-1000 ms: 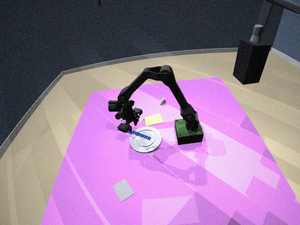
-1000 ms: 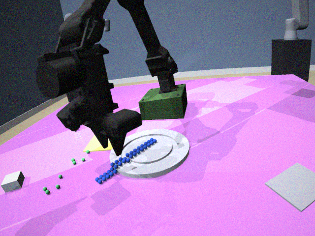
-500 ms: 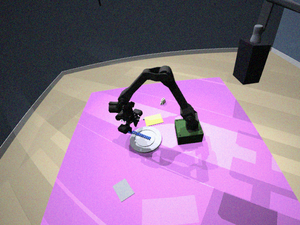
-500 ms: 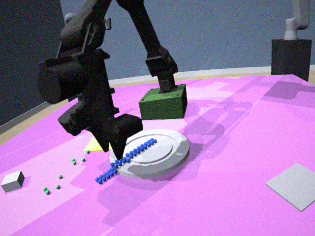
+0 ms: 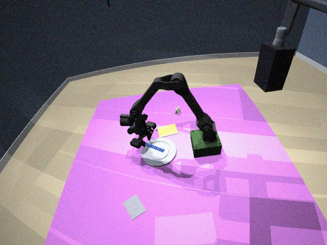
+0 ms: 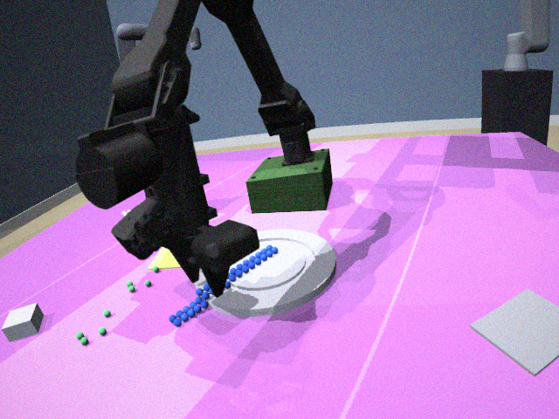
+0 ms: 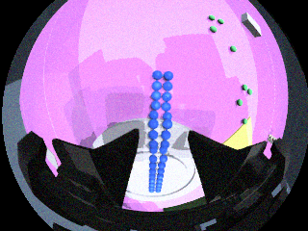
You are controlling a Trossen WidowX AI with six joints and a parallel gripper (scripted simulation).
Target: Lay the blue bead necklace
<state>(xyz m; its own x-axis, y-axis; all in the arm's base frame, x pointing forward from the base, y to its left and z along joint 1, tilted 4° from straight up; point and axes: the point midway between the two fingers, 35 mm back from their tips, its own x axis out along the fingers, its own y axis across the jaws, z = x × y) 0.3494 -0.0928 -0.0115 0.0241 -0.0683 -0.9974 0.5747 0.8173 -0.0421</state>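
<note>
Now: the round white bead board 7 cm behind my gripper tip, 6 cm to the left of it and 1 cm below it. Round my gripper tip: yellow sheet: 13 cm behind, 10 cm to the right, 2 cm below; then grey tile: 37 cm to the left, 8 cm ahead, 2 cm below; then cube: 27 cm to the right, 8 cm ahead, 1 cm below.
</note>
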